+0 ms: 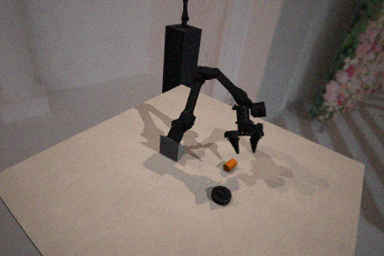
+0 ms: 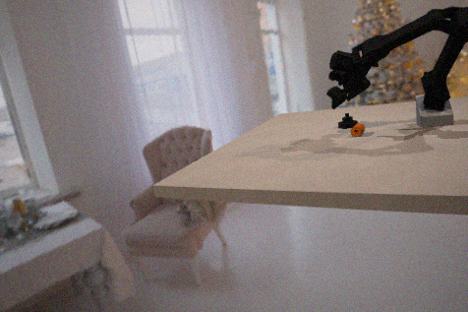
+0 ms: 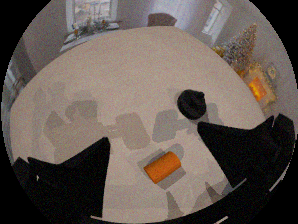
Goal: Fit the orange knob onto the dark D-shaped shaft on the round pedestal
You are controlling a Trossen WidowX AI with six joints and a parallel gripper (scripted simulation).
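The orange knob lies 5 cm behind my gripper tip, 1 cm to the right of it and 11 cm below it. The rest, counted from my gripper tip: dark round pedestal (2 cm ahead, 18 cm to the right, 10 cm below).
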